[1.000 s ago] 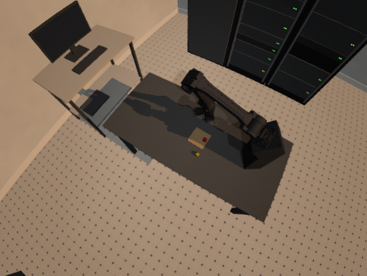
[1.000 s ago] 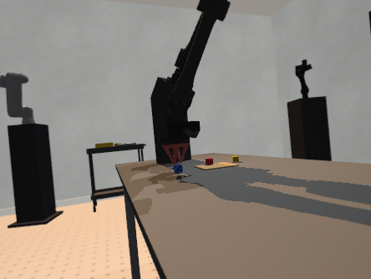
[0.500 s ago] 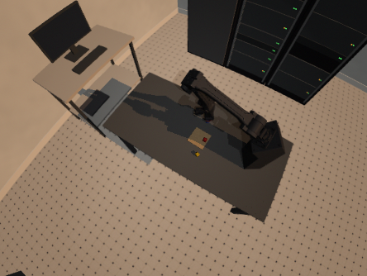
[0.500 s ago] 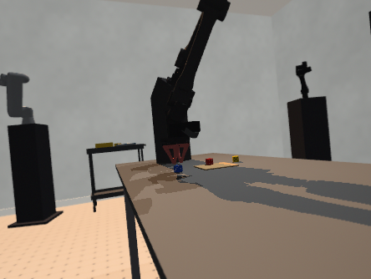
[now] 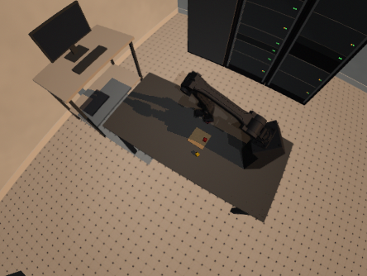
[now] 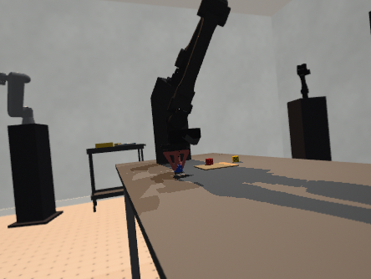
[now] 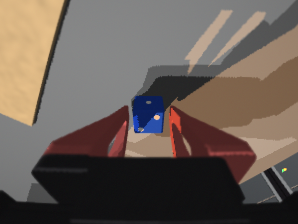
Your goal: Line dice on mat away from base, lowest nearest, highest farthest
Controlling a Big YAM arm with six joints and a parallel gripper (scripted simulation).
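Now: hand right at the blue die. The rest, counted from my hand: tan mat 5 cm behind, 15 cm to the left, 2 cm below; yellow die 14 cm behind, 26 cm to the left; red die 10 cm behind, 14 cm to the left.
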